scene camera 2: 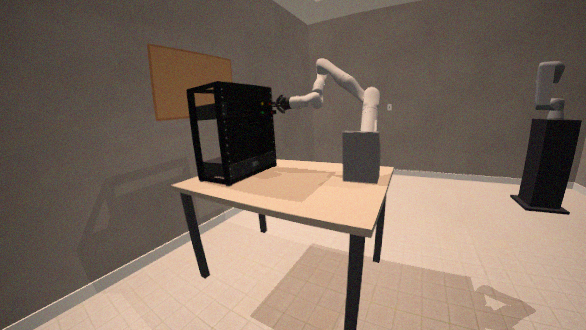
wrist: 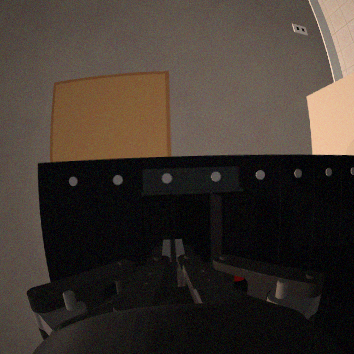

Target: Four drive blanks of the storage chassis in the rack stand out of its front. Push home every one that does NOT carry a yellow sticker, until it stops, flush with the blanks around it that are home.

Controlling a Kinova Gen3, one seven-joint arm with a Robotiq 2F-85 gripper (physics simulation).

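The black rack stands on the table with its front toward the arm. The dark storage chassis sits high in it. In the scene view a yellow sticker shows above a green sticker, with small red marks nearer the gripper. In the wrist view a lit upright strip looks like the side of a blank standing out, and a red sticker is partly hidden by a finger. My gripper is shut and empty, its tips at the chassis front; contact is too dark to tell.
The wooden table carries the rack and the arm's grey pedestal. A cork board hangs on the wall behind the rack. Another arm stands on a black stand at the far right.
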